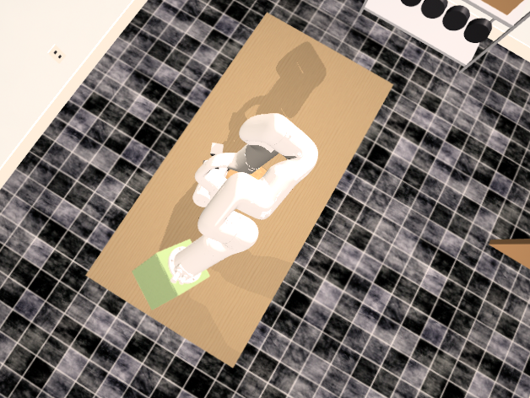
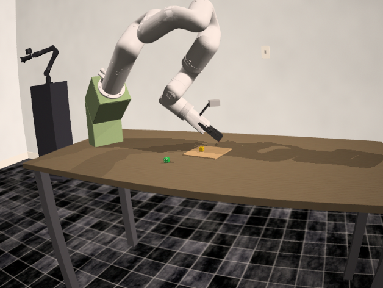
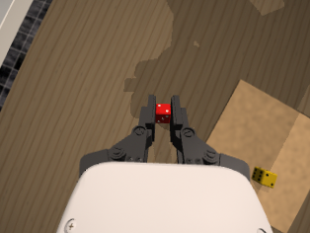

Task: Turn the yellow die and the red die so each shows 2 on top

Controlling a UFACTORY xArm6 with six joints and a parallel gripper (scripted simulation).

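Right now the yellow die is 130 mm to the right of my hand, 40 mm behind it and 30 mm below it. The rest, counted from my hand: red die 10 mm below, 10 mm ahead; green die 270 mm to the right, 130 mm behind, 30 mm below; tan mat 130 mm to the right, 40 mm below, 10 mm behind.
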